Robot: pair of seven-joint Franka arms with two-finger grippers.
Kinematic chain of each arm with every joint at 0, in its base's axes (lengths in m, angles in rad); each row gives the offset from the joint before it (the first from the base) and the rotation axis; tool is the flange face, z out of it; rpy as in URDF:
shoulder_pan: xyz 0 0 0.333 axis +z
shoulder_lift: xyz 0 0 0 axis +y
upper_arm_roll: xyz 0 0 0.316 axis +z
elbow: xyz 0.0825 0 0 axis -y
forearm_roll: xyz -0.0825 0 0.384 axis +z
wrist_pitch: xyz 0 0 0 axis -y
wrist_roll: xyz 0.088 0 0 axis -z
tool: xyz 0 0 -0.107 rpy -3.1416 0 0
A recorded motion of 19 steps. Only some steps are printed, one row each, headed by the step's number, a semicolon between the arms.
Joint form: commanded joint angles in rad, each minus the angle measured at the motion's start. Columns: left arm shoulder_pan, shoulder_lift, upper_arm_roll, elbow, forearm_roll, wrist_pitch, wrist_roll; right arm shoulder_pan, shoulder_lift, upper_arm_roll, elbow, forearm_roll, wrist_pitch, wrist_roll.
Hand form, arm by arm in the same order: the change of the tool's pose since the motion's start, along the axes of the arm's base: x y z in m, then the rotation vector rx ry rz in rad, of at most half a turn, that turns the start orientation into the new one. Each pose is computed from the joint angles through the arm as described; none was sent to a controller.
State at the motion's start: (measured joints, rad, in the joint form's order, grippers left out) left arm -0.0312 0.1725 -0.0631 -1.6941 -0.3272 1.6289 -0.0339; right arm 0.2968 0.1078 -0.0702 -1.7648 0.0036 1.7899 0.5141
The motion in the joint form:
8: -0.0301 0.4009 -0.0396 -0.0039 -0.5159 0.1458 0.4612; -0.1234 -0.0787 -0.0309 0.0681 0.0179 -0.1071 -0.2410
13: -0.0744 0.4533 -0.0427 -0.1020 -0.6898 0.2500 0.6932; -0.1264 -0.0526 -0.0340 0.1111 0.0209 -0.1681 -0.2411
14: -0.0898 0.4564 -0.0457 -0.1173 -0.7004 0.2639 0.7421; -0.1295 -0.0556 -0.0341 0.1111 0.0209 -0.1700 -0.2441
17: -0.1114 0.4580 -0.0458 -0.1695 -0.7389 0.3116 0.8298; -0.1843 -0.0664 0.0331 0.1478 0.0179 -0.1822 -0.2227
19: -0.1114 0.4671 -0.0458 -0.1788 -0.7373 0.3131 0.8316; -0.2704 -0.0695 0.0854 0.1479 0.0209 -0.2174 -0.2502
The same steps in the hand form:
8: 0.0325 -0.0755 -0.2174 -0.5728 0.0854 -0.1088; -0.0052 -0.0896 0.0689 0.0429 -0.0351 0.0834
13: 0.0061 -0.1022 -0.2794 -0.7052 0.0112 -0.1298; -0.0023 -0.0918 0.0696 0.0420 0.0088 0.0774
14: -0.0011 -0.1115 -0.2864 -0.7175 -0.0060 -0.1658; -0.0031 -0.0937 0.0711 0.0426 0.0076 0.0772
17: -0.0177 -0.1188 -0.3053 -0.7288 -0.0399 -0.1914; -0.0047 -0.0879 0.0935 0.0432 -0.0272 0.0696
19: -0.0225 -0.1178 -0.3139 -0.7257 -0.0240 -0.1877; -0.0082 -0.1075 0.0924 0.0493 0.0043 0.0630

